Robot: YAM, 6 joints.
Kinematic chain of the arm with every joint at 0, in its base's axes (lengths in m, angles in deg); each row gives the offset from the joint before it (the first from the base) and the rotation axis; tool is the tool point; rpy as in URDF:
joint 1: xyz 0 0 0.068 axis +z
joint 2: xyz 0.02 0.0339 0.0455 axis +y
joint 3: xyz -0.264 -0.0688 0 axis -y
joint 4: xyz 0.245 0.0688 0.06 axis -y
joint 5: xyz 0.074 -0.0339 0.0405 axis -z
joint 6: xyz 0.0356 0 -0.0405 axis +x
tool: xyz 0 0 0 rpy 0 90 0
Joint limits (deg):
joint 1: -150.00..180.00
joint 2: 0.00..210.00
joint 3: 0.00..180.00
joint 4: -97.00..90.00
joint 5: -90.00..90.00
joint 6: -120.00..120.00
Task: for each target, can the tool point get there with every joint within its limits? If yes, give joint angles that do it. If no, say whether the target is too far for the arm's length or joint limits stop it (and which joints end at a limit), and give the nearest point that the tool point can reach.
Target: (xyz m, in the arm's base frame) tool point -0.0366 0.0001 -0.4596
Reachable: no: joint limits stop it (at a limit: joint 2) | nearest point -0.0919 0.0003 -0.3446 | short by 0.128 m
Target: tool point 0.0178 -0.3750 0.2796
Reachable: yes | joints -83.00 96.53 74.61 -17.03 51.84 35.74
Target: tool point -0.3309 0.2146 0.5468
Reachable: yes | joints 149.52 120.53 130.38 75.36 28.67 -61.18
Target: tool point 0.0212 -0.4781 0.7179
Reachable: no: too far | nearest point 0.0176 -0.3979 0.6121 | short by 0.133 m
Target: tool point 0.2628 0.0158 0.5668
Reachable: yes | joints 10.78 93.28 135.17 -54.34 70.82 -10.32
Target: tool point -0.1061 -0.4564 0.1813
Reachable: yes | joints -101.79 120.96 88.91 -15.29 17.41 -75.63
